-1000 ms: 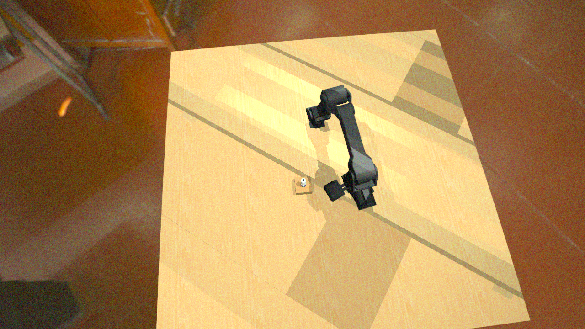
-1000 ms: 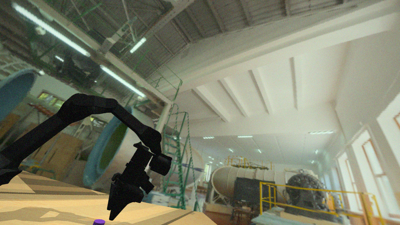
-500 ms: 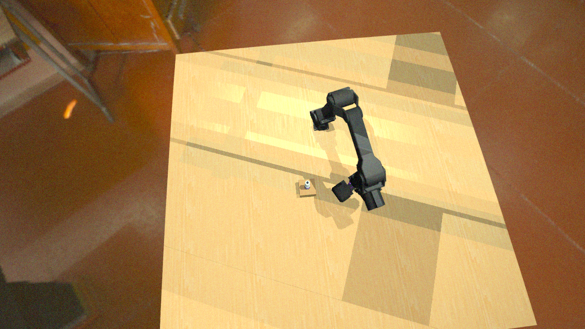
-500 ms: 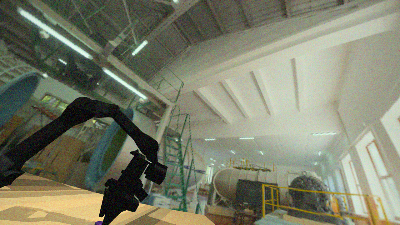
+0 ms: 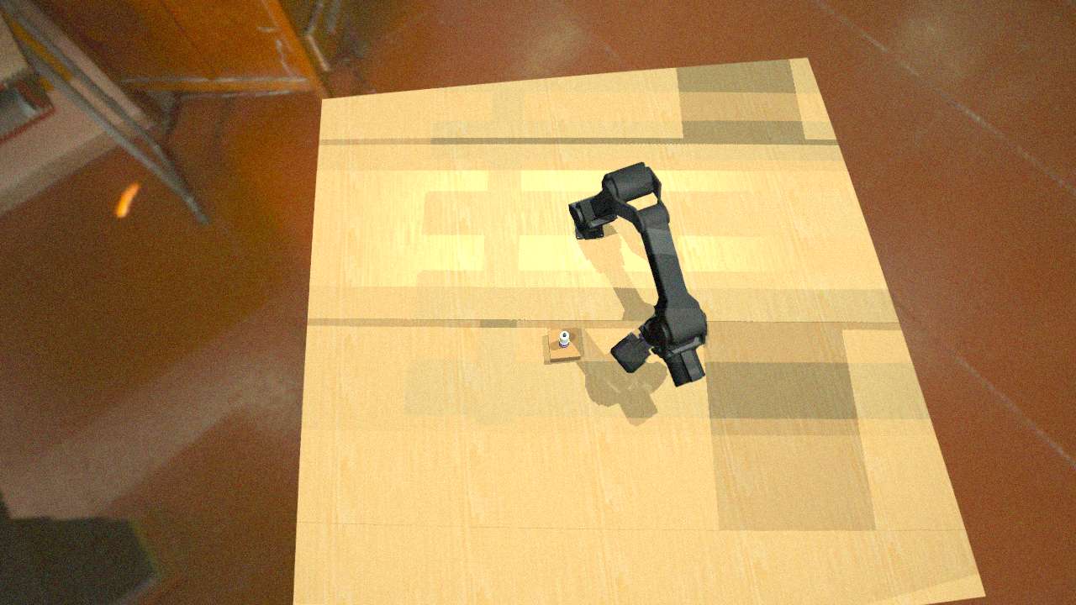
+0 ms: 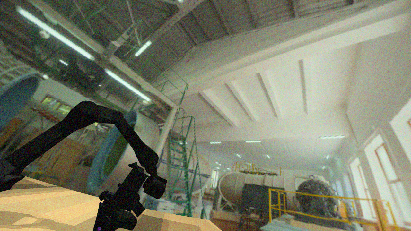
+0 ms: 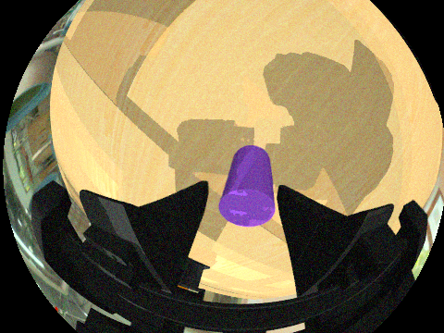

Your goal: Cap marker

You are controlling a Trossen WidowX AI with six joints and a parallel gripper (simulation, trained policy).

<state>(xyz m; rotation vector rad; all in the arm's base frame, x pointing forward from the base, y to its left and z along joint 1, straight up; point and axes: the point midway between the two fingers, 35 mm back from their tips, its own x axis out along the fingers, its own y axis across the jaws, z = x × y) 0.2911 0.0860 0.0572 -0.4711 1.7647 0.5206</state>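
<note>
Right now my gripper tip is 170 mm to the left of the tan holder block and 10 mm above it. Round my gripper tip: purple cap: 10 mm ahead.
</note>
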